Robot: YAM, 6 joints.
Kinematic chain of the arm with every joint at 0, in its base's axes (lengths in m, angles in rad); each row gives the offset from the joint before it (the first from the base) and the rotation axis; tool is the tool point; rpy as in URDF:
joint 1: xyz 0 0 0.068 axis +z
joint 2: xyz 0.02 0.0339 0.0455 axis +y
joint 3: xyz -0.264 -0.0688 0 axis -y
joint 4: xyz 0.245 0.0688 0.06 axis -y
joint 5: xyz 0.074 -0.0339 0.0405 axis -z
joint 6: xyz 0.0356 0 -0.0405 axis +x
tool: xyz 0 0 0 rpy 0 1.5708 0
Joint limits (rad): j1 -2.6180..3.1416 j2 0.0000..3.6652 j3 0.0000..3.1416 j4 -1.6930..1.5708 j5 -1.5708..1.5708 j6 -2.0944..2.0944
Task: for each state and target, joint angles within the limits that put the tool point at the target. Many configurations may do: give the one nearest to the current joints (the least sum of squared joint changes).
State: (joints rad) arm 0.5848 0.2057 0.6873 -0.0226 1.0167 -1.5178
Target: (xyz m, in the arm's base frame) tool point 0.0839 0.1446 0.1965
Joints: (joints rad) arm 1.2038 0.7885 0.3232 -0.0469 0.8364 -1.5178
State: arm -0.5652 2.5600 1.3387 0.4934 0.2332 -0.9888
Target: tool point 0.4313 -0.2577 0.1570
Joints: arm -0.5220 2.2426 1.4384 0.5408 0.2358 -0.9888
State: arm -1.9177 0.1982 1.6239 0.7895 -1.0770 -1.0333
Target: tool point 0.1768 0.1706 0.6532
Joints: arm -2.2805 0.8812 2.3992 0.5653 -0.7006 -1.0333
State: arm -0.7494 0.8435 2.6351 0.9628 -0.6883 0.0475
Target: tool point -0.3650 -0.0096 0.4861
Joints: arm 0.0875 1.0687 3.1251 1.5708 -0.6777 0.0475
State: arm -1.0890 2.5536 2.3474 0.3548 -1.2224 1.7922
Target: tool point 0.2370 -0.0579 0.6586
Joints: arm -0.3841 1.7990 2.5607 0.4792 -1.4091 1.7922
